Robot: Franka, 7 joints.
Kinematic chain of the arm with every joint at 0, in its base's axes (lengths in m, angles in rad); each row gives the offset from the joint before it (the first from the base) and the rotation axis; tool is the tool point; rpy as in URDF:
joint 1: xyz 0 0 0.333 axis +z
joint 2: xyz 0 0 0 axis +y
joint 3: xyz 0 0 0.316 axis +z
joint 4: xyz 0.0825 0 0 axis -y
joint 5: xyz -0.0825 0 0.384 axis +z
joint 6: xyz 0 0 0 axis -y
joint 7: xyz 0.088 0 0 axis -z
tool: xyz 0 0 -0.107 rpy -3.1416 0 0
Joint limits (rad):
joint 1: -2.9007..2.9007
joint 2: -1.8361..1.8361
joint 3: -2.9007..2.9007
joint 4: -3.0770..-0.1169
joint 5: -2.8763..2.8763
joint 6: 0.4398..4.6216
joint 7: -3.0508..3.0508
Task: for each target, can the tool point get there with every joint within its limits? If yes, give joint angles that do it. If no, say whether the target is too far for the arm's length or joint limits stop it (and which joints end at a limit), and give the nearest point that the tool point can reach.
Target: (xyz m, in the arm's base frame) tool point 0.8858 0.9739 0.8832
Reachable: no: too far | nearest point 0.5326 0.5856 0.6638 | short by 0.569 m
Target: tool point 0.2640 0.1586 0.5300
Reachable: yes | joints -1.6011 1.4260 2.4510 -2.8531 1.1114 2.9596 -1.9535
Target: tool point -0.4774 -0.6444 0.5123
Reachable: yes | joints 1.3114 -0.8478 2.4121 -0.9525 -2.0500 2.6024 0.2004
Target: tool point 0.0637 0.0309 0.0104
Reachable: yes | joints 1.3094 1.2827 -0.1656 -2.4437 0.0024 1.2622 1.5387
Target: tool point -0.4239 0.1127 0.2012
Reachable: yes | joints -1.7099 -1.0235 -1.8875 -2.6981 -0.0227 3.3769 2.5465
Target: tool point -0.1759 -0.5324 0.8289
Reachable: yes | joints -0.2168 -0.2494 -1.3104 -1.4413 1.1690 3.1207 -1.3864
